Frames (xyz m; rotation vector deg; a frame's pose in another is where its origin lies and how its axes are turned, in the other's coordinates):
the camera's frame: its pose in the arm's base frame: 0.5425 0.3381 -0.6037 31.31 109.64 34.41
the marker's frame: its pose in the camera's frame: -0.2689 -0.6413 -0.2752 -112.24 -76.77 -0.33
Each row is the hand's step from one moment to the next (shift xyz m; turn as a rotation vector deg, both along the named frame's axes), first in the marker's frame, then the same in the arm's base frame.
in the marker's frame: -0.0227 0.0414 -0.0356 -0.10 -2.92 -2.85
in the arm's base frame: -0.0255 -0.0140 -0.0515 3.73 -1.12 -1.21
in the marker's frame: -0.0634 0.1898 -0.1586 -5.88 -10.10 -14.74
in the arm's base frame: -0.1077 -0.0247 -0.2302 13.58 -9.62 -8.77
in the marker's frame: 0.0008 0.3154 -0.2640 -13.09 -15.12 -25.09
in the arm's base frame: -0.1495 0.0609 -0.3783 20.51 -18.78 -16.00
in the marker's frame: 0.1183 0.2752 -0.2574 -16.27 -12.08 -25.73
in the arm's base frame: -0.0859 0.1637 -0.3490 17.34 -21.09 -18.10
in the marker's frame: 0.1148 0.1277 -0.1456 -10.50 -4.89 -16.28
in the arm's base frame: -0.0116 0.1312 -0.1826 8.57 -12.81 -12.71
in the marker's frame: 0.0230 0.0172 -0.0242 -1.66 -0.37 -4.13
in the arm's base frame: 0.0026 0.0245 -0.0283 1.71 -2.06 -3.58
